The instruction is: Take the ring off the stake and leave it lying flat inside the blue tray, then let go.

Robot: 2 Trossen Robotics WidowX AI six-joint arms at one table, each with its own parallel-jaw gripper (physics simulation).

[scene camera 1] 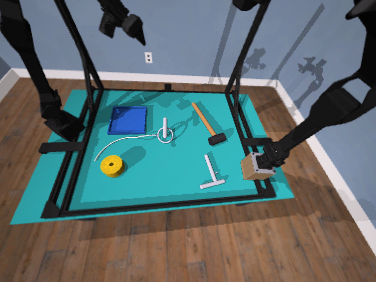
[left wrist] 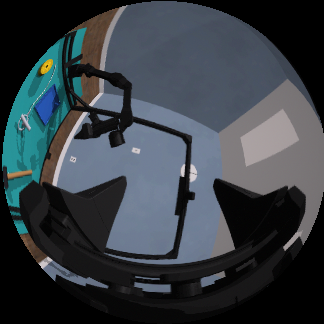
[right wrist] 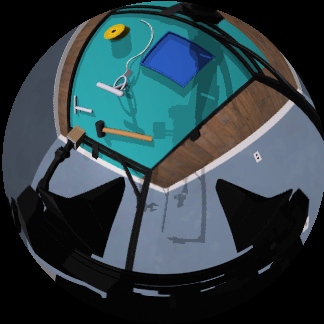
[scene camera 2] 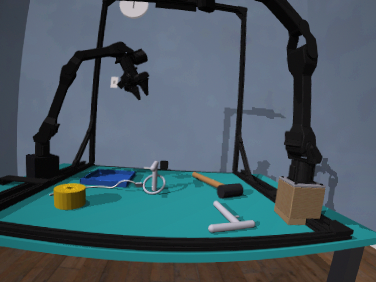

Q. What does the yellow spool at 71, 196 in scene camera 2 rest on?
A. The table.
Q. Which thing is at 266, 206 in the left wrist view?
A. My left gripper.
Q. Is my right gripper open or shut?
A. Open.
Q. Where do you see a blue tray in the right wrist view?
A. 175, 56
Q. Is my left gripper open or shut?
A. Open.
